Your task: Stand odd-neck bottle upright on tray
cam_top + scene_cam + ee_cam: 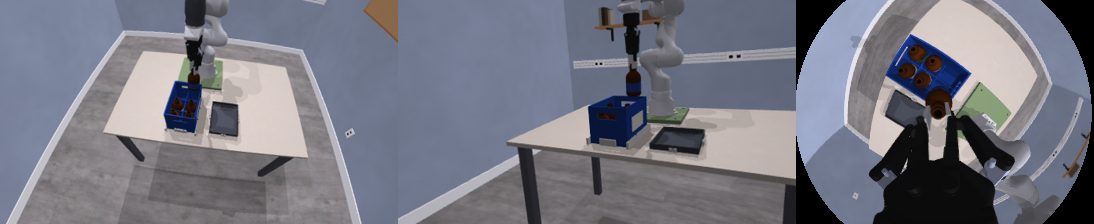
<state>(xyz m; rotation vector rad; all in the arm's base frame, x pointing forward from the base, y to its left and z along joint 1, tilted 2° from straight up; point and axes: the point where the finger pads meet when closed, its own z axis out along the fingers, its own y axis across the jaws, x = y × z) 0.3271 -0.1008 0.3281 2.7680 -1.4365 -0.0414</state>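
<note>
The bottle is 90 mm below my hand. Round my hand: blue crate 270 mm below, 80 mm ahead, 60 mm to the right; then dark tray 340 mm below, 210 mm to the left, 120 mm ahead.
</note>
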